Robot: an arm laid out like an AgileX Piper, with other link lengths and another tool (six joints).
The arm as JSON. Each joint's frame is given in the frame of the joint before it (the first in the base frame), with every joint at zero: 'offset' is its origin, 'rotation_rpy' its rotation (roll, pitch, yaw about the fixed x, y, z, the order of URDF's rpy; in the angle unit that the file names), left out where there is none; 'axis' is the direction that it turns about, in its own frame. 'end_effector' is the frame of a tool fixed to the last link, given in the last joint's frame.
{
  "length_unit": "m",
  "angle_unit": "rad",
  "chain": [
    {
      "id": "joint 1",
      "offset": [
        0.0,
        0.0,
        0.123
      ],
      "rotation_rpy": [
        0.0,
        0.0,
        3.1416
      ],
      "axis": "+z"
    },
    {
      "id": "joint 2",
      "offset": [
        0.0,
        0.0,
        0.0
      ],
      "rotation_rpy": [
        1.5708,
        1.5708,
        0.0
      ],
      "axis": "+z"
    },
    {
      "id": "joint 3",
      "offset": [
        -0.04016,
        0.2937,
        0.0
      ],
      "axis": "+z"
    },
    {
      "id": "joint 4",
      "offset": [
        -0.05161,
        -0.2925,
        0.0
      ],
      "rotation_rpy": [
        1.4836,
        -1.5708,
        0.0
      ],
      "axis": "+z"
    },
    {
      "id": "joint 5",
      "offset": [
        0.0,
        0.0,
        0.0
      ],
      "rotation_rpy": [
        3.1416,
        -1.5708,
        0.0
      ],
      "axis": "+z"
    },
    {
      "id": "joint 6",
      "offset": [
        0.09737,
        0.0,
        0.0
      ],
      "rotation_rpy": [
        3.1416,
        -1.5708,
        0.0
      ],
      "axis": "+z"
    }
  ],
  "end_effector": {
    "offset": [
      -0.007,
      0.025,
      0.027
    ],
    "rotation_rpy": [
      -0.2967,
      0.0,
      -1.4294
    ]
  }
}
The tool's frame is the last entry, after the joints.
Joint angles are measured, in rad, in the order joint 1, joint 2, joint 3, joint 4, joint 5, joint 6. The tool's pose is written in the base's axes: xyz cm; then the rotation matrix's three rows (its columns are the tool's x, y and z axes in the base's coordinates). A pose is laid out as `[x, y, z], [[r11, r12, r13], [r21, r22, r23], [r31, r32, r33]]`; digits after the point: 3 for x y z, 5 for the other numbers.
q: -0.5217 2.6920 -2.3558 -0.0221 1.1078 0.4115
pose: [52.933, -32.580, 4.981], [[-0.46597, 0.77860, 0.42031], [0.86375, 0.50329, 0.02526], [-0.19187, 0.37481, -0.90703]]
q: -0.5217 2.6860 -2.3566 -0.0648 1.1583 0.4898
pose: [52.065, -32.787, 5.234], [[-0.41458, 0.82850, 0.37644], [0.89337, 0.44930, -0.00496], [-0.17324, 0.33424, -0.92643]]
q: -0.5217 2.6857 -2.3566 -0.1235 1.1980 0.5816
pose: [51.138, -33.194, 5.263], [[-0.35056, 0.87713, 0.32825], [0.92005, 0.38802, -0.05427], [-0.17497, 0.28298, -0.94303]]
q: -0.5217 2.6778 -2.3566 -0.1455 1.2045 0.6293
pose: [50.891, -33.424, 5.794], [[-0.31137, 0.89327, 0.32421], [0.93105, 0.35506, -0.08409], [-0.19023, 0.27568, -0.94224]]
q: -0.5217 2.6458 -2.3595 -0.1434 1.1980 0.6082
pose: [51.216, -33.536, 7.857], [[-0.32419, 0.87609, 0.35688], [0.92023, 0.37950, -0.09567], [-0.21925, 0.29740, -0.92924]]
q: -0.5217 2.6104 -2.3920 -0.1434 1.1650 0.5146
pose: [52.269, -33.910, 11.311], [[-0.39223, 0.81448, 0.42753], [0.87022, 0.47917, -0.11448], [-0.29810, 0.32714, -0.89672]]
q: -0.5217 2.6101 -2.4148 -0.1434 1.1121 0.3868
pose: [53.351, -34.172, 12.465], [[-0.48829, 0.73514, 0.47025], [0.79299, 0.59874, -0.11260], [-0.36434, 0.31792, -0.87532]]
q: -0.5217 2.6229 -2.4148 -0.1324 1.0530 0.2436
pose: [54.305, -34.157, 12.034], [[-0.59047, 0.64279, 0.48802], [0.69896, 0.70961, -0.08896], [-0.40348, 0.28858, -0.86829]]
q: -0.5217 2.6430 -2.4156 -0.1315 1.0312 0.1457
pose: [54.718, -34.089, 10.933], [[-0.66233, 0.58136, 0.47259], [0.63000, 0.77355, -0.06866], [-0.40549, 0.25226, -0.87860]]
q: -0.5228 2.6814 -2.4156 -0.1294 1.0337 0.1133
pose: [54.643, -34.017, 8.442], [[-0.69669, 0.57010, 0.43545], [0.61612, 0.78643, -0.04387], [-0.36746, 0.23773, -0.89914]]
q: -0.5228 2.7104 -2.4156 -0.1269 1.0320 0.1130
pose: [54.550, -33.934, 6.583], [[-0.70468, 0.57543, 0.41511], [0.62169, 0.78270, -0.02964], [-0.34196, 0.23718, -0.90929]]
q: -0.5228 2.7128 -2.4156 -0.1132 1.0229 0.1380
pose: [54.638, -33.898, 6.457], [[-0.68220, 0.59027, 0.43149], [0.64413, 0.76443, -0.02732], [-0.34597, 0.25930, -0.90170]]
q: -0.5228 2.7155 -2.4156 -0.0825 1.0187 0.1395
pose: [54.792, -33.661, 6.251], [[-0.67163, 0.59135, 0.44634], [0.65800, 0.75298, -0.00749], [-0.34051, 0.28866, -0.89483]]
